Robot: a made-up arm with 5 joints.
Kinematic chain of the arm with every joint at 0, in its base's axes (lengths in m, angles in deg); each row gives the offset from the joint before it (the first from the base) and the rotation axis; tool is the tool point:
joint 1: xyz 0 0 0.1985 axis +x
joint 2: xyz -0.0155 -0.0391 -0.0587 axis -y
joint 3: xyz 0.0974 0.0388 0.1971 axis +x
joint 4: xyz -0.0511 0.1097 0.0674 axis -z
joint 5: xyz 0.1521 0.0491 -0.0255 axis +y
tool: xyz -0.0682 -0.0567 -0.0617
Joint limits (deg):
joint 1: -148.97..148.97
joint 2: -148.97..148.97
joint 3: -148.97..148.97
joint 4: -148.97..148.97
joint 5: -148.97..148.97
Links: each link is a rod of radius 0.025 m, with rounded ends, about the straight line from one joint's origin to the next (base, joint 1, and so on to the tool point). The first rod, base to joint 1, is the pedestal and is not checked.
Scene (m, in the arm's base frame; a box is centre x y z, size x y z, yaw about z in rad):
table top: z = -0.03
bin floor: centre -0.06 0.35 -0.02 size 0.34 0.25 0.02 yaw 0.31
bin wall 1: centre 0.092 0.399 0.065 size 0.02 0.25 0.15 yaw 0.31
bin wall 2: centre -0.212 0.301 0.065 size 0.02 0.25 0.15 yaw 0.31
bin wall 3: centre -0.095 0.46 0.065 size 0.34 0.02 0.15 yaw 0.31
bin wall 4: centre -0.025 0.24 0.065 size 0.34 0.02 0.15 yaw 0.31
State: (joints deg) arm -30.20 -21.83 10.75 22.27 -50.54
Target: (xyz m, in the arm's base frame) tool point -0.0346 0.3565 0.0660
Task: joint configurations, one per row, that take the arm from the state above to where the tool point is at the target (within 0.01 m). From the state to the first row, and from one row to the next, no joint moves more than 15 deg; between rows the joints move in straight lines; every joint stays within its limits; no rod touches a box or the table.
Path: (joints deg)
1: -35.18 -9.78 17.04 11.66 -55.14
2: -40.16 2.26 23.34 1.05 -59.73
3: -45.14 14.31 29.63 -9.56 -64.33
4: -50.12 26.36 35.92 -20.17 -68.93
5: -55.10 38.40 42.22 -30.79 -73.52
6: -65.76 36.40 40.37 -37.33 -76.31
7: -76.43 34.39 38.52 -43.88 -79.10

